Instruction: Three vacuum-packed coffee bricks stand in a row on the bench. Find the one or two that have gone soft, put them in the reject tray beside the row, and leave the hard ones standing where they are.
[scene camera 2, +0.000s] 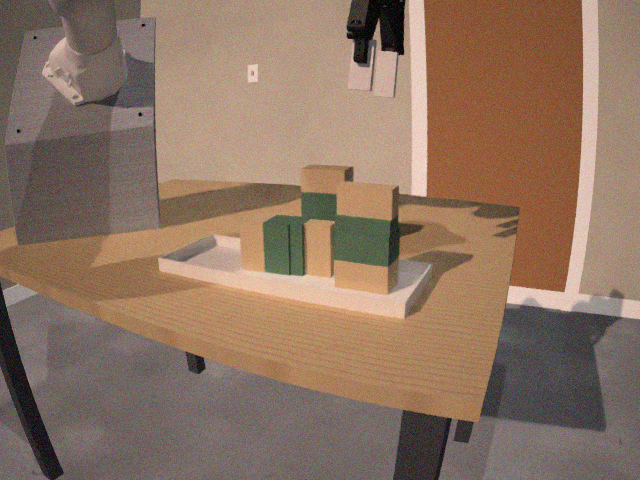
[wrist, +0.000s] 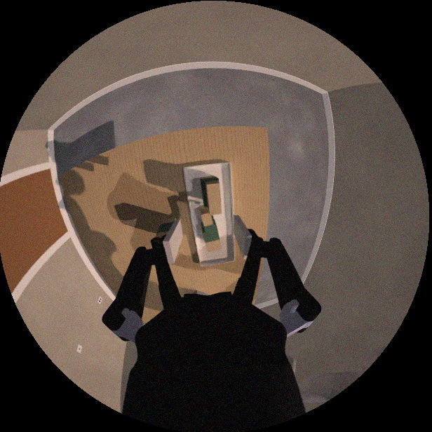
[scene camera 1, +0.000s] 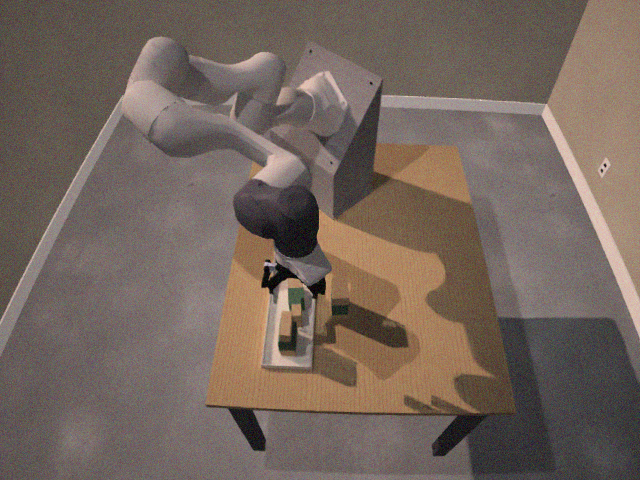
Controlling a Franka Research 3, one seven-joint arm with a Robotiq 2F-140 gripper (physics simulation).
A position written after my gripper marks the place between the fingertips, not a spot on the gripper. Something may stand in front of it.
I see my gripper point(scene camera 2: 372, 93) and a white reject tray point(scene camera 2: 216, 258).
The white reject tray also shows in the wrist view point(wrist: 224, 221) and in scene camera 1 point(scene camera 1: 271, 358). My gripper is seen too in the wrist view point(wrist: 207, 225) and in scene camera 1 point(scene camera 1: 293, 300).
